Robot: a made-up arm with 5 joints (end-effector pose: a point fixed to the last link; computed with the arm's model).
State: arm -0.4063 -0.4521 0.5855 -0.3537 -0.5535
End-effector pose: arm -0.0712 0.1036 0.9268 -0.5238 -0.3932 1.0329
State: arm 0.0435 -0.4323 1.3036 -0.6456 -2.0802
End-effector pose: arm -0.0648 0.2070 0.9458 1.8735 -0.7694 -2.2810
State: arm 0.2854 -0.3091 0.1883 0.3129 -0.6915
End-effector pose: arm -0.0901 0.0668 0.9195 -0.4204 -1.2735 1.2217
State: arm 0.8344 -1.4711 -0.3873 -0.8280 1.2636
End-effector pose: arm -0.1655 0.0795 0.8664 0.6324 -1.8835 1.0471
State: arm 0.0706 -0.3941 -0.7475 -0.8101 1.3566
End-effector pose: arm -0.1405 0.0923 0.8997 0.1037 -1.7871 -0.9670
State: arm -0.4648 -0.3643 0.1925 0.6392 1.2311
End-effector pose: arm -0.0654 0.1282 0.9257 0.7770 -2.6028 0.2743
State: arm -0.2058 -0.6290 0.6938 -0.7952 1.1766
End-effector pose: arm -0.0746 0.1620 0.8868 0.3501 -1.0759 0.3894
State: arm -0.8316 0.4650 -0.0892 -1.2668 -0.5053
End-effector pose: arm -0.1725 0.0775 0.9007 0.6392 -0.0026 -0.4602
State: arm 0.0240 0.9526 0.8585 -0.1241 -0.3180
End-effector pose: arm -0.0524 0.0226 0.8633 0.7932 -1.3132 0.4499
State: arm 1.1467 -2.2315 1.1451 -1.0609 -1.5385
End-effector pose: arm -0.2091 0.0884 0.7318 2.2970 -0.3968 0.1109
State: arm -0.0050 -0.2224 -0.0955 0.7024 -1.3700
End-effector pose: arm -0.1329 0.0498 0.9242 -1.1902 -0.8774 0.6265
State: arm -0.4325 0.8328 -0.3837 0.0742 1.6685
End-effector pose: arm -0.1329 0.0327 0.8855 0.0117 2.2399 2.0115
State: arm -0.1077 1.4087 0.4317 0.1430 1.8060
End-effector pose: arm -0.0802 -0.0090 0.8597 -1.0228 1.5703 1.9356
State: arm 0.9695 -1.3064 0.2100 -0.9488 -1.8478
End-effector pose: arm -0.1935 0.1163 0.9215 -2.6443 0.5495 1.4352
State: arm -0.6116 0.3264 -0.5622 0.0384 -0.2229
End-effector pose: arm -0.1708 0.0971 0.8825 -0.4485 -0.9219 -0.9439
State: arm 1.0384 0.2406 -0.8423 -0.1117 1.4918
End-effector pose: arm -0.0794 0.0287 0.9065 1.0099 -1.7290 -0.8617
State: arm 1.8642 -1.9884 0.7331 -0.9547 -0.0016
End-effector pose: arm -0.1576 0.0126 0.8206 1.2894 1.2059 -1.8457
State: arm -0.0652 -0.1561 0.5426 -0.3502 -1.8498
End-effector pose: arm -0.0683 0.0827 0.9638 -1.1236 0.3736 1.5991
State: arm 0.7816 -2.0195 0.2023 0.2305 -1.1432
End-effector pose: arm -0.2015 0.1027 0.8637 1.7728 1.0167 -1.6522
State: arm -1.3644 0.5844 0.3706 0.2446 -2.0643
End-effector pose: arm -0.1780 0.0810 0.9103 -0.6049 0.3143 -0.2830
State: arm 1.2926 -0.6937 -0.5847 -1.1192 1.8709
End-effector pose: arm -0.1186 0.0542 0.9038 1.2414 -1.4535 -0.1366
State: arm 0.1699 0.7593 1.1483 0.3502 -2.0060
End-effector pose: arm -0.0249 0.0171 0.9176 -0.6895 -0.9948 1.4135
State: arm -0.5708 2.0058 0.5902 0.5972 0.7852
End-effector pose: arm -0.1221 0.0195 0.7945 -0.2345 1.8755 1.9019
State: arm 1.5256 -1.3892 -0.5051 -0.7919 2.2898
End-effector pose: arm -0.1610 0.0356 0.8909 2.4480 -1.3676 0.4189
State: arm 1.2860 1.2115 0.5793 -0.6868 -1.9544
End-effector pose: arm 0.0434 0.0676 0.8491 0.1842 0.0830 2.8714
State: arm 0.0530 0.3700 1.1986 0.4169 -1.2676
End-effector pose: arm -0.0253 0.0683 0.9260 -0.2697 -1.4110 1.4719
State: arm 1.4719 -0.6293 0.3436 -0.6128 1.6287
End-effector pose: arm -0.1531 0.0901 0.8997 1.7922 -0.7112 1.0800
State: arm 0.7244 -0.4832 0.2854 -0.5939 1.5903
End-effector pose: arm -0.1214 0.1292 0.9072 1.3527 -1.2599 0.3943
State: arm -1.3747 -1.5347 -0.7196 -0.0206 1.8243
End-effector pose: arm -0.0272 0.1850 0.8775 -0.8071 -2.4051 0.5178
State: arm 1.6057 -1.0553 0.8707 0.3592 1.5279
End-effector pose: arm -0.2077 0.0527 0.8545 2.4089 0.5481 1.8091
